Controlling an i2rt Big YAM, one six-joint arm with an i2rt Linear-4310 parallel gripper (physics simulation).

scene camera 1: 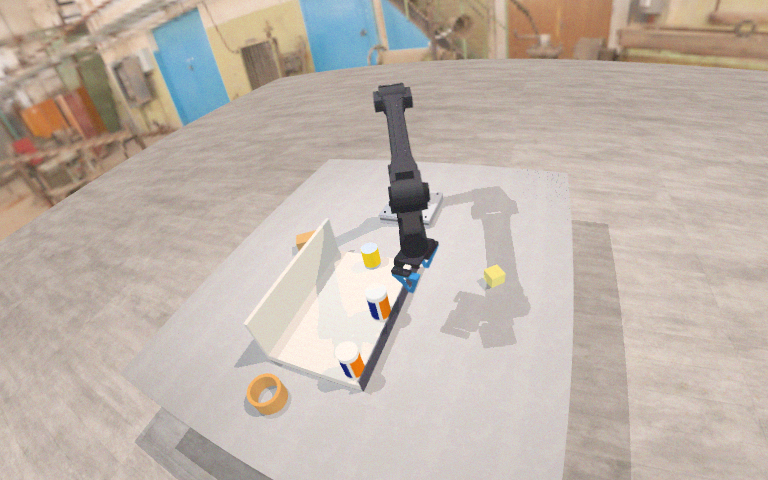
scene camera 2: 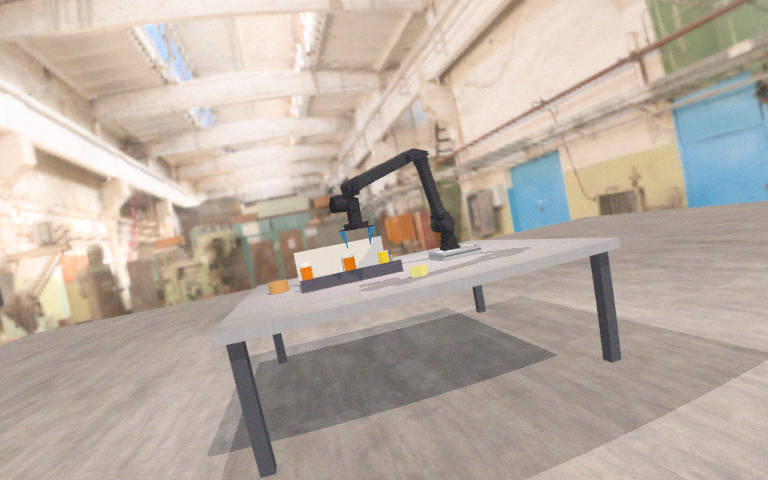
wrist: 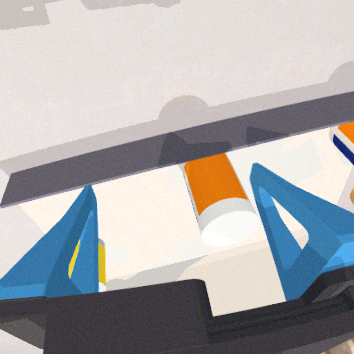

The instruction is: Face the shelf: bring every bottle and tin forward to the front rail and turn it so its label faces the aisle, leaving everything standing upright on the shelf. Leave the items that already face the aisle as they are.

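Frame: origin at the arm's base, x ahead, y left, z up, level; centimetres.
Seen in the pictures: gripper, fingertip midpoint: (scene camera 1: 419, 279) (scene camera 2: 359, 246) (wrist: 173, 180); arm's base, link origin: (scene camera 2: 449, 248).
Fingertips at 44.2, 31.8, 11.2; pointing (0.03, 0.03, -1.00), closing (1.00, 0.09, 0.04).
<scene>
Offsets run from my fingertips to a thing's top centre, as dx, dy, dz.
The cream shelf (scene camera 1: 287, 285) has a dark front rail @(+5.5, -6.5, -9.8) (scene camera 1: 386, 337) (scene camera 2: 351, 276) (wrist: 125, 160). The middle white-capped bottle @(+6.4, -10.0, -2.6) (scene camera 1: 378, 304) (scene camera 2: 348, 263) (wrist: 215, 182) stands upright close to the rail, its orange side toward it. The end bottle @(+25.2, -5.5, -2.9) (scene camera 1: 351, 362) (scene camera 2: 306, 272) (wrist: 348, 131) stands upright near the rail, orange side forward. The yellow tin @(-10.1, -24.6, -5.5) (scene camera 1: 370, 256) (scene camera 2: 384, 256) (wrist: 102, 260) stands upright, set back from the rail; a finger partly hides it in the wrist view. My gripper (scene camera 1: 418, 278) (scene camera 2: 359, 245) (wrist: 173, 180) is open and empty, above the shelf near the middle bottle, pointing down.
An orange ring @(+43.0, -21.6, -10.1) (scene camera 1: 269, 406) (scene camera 2: 278, 287) lies beyond the shelf's end. A yellow cube @(-21.4, +13.5, -11.3) (scene camera 1: 494, 276) (scene camera 2: 418, 271) lies on the aisle side. An orange block @(-10.1, -55.4, -10.1) (scene camera 1: 304, 240) is partly hidden behind the tall back panel. The arm's base plate (scene camera 1: 390, 216) (scene camera 2: 453, 253) is past the tin's end.
</scene>
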